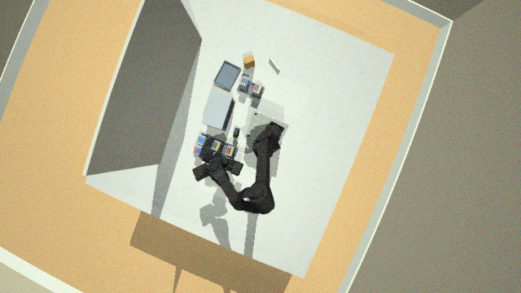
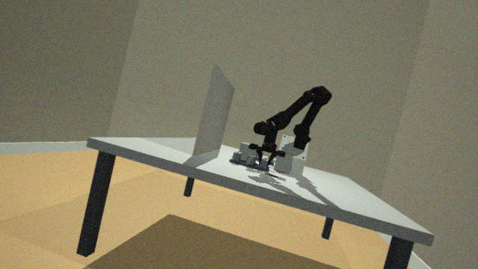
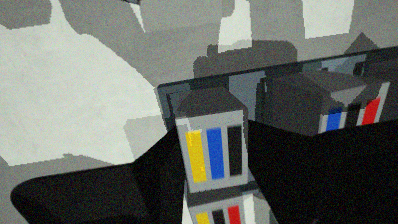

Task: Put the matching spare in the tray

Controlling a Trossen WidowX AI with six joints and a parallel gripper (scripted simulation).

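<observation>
Right now the flat grey-blue tray is 400 mm to the right of my gripper tip, 200 mm ahead of it and 10 mm below it. Also, from my gripper tip: tall grey panel: 370 mm ahead, 210 mm above, 170 mm to the right; then mounted unit: 190 mm to the right, 140 mm ahead, 30 mm above; then black cylinder: 150 mm to the right, 20 mm ahead, 10 mm above.
</observation>
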